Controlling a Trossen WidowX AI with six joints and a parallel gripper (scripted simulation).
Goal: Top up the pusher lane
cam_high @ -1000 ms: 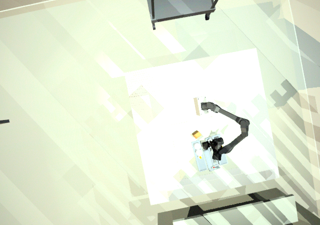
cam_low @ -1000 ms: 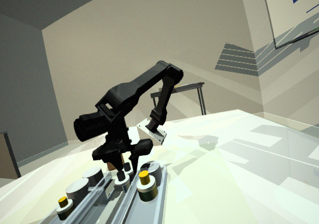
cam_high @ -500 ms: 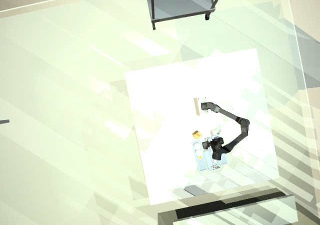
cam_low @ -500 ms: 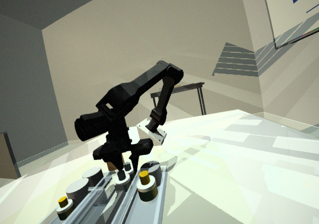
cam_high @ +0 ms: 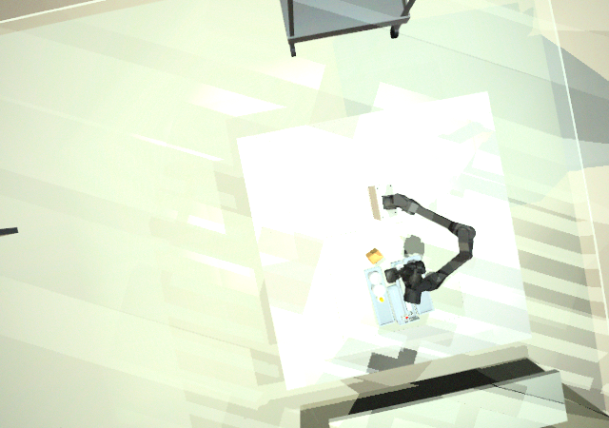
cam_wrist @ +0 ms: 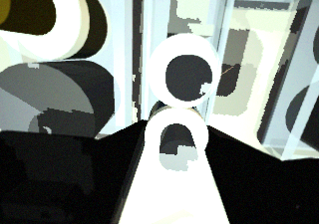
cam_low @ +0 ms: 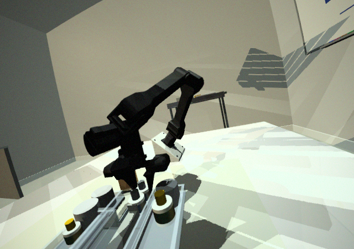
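My gripper tip is 120 mm to the left of the orange box, 70 mm past it and 10 mm below it. Also, from my gripper tip: red mark 230 mm ahead, 40 mm above, 10 mm to the left.
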